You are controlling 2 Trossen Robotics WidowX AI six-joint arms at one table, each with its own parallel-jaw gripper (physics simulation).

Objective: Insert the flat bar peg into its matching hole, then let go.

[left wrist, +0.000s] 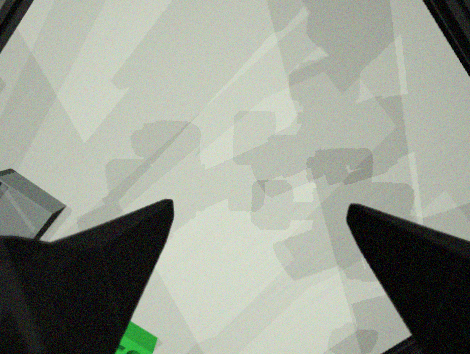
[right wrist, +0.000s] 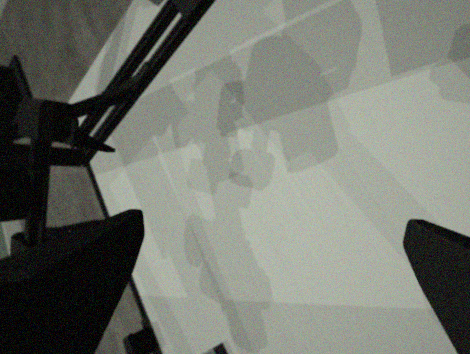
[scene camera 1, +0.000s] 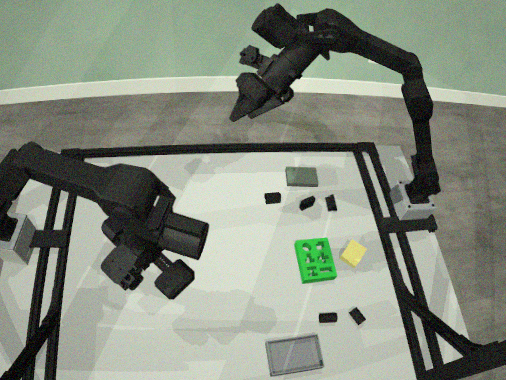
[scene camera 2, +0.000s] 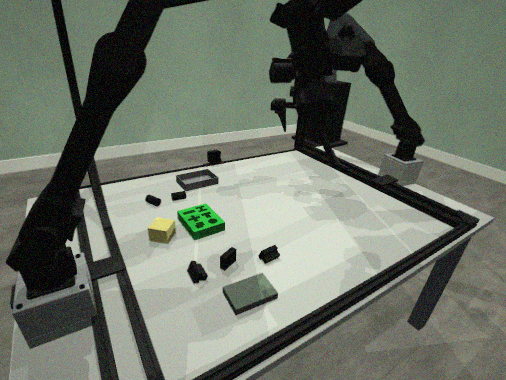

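A black slab-like piece point(scene camera 1: 307, 202) point(scene camera 2: 228, 258) looks most like the flat bar peg, though its shape is hard to make out. It stands on the table between two other dark pegs. The green hole board point(scene camera 1: 298, 260) point(scene camera 2: 202, 233) lies apart from it, with a slot-shaped hole point(scene camera 1: 325, 269) point(scene camera 2: 189, 212) near one corner; a corner of the board also shows in the left wrist view. My left gripper point(scene camera 1: 149, 280) point(left wrist: 259, 209) is open and empty, high above the table, well left of the board in scene camera 1. My right gripper point(scene camera 1: 242, 117) point(right wrist: 273, 227) is open and empty, raised far from the pegs.
Other dark pegs point(scene camera 1: 272, 198) point(scene camera 1: 331, 202) point(scene camera 1: 328, 317) point(scene camera 1: 357, 315) lie loose. A yellow block point(scene camera 1: 353, 253) point(scene camera 2: 161, 230) sits beside the board. A grey-green slab point(scene camera 1: 301, 177) point(scene camera 2: 250, 292) and a shallow grey tray point(scene camera 1: 268, 358) point(scene camera 2: 216, 181) lie at opposite ends. Black rails point(scene camera 1: 215, 148) edge the table.
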